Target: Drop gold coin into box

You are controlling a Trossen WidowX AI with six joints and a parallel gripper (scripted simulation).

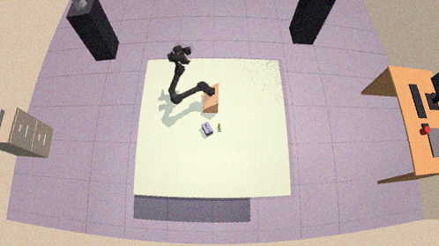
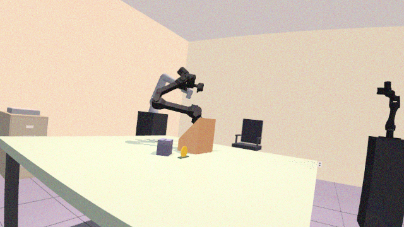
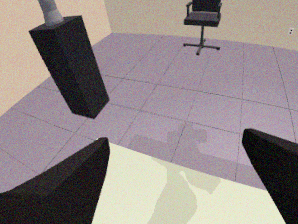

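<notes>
Now: gripper tip 53 cm short of the gold coin, 33 cm to the right of it and 37 cm above it.
</notes>
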